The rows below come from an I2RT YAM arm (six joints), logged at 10 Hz.
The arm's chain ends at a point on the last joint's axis. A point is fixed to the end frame.
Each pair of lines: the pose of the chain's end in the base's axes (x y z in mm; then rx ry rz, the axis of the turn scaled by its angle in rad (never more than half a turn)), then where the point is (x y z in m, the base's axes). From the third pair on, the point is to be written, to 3 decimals.
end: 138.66 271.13 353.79 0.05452 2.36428 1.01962
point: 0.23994 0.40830 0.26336
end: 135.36 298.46 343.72 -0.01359 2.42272 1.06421
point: 0.22181 0.44278 0.24912
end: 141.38 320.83 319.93 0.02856 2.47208 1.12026
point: 0.220 0.468 0.224
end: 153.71 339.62 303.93 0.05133 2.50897 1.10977
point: 0.230 0.485 0.203
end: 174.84 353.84 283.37 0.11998 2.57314 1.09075
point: 0.247 0.496 0.174
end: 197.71 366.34 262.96 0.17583 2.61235 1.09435
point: 0.267 0.507 0.150
